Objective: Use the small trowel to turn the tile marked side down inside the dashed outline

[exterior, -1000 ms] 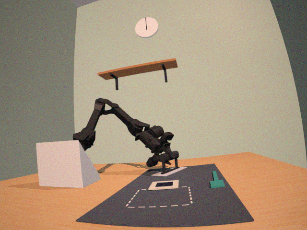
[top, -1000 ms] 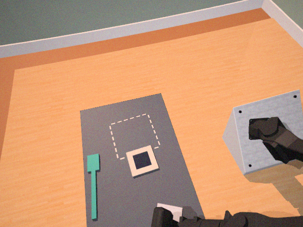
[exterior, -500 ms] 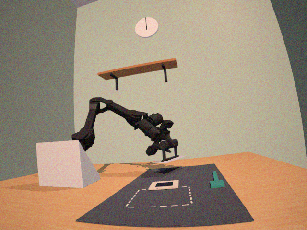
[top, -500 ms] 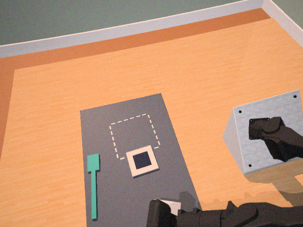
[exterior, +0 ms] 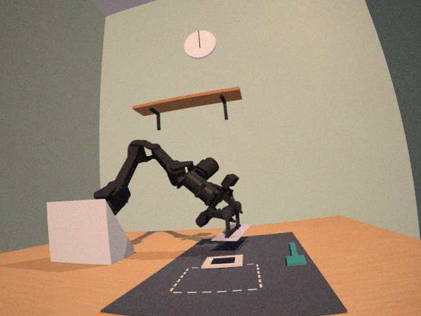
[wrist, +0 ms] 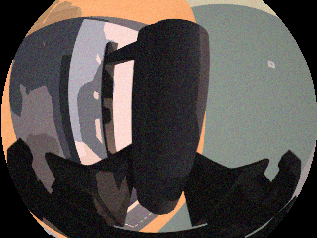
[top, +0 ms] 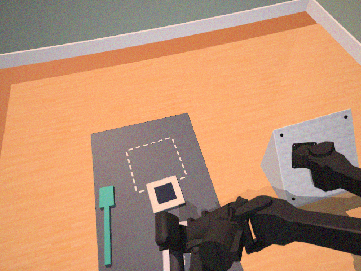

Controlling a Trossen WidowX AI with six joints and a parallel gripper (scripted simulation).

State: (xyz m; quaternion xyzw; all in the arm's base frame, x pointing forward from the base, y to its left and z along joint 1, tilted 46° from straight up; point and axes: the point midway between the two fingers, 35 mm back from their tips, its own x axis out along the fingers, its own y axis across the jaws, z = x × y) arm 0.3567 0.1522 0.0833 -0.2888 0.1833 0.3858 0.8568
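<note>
Now: gripper tip 13 cm to the left of the grey mat, 11 cm above it and 1 cm short of it. Also, from my gripper tip: trowel (15 cm ahead, 14 cm to the right, 9 cm below); then tile (17 cm to the right, 9 cm below, 1 cm behind).
</note>
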